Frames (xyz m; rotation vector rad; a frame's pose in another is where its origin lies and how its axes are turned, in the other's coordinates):
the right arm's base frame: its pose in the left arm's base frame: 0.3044 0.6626 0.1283 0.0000 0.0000 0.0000
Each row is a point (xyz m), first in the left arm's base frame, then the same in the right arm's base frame.
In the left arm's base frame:
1: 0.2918 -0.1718 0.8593
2: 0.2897 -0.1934 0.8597
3: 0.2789 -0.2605 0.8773
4: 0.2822 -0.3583 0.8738
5: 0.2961 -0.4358 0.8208
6: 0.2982 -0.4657 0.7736
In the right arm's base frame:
1: -0.0126 -0.8344 0.7310
2: -0.0147 -0.8560 0.7314
3: -0.0255 -0.9231 0.7490
4: -0.0222 -1.0209 0.7455
5: -0.0083 -1.0984 0.6925
6: -0.0062 -1.1283 0.6453

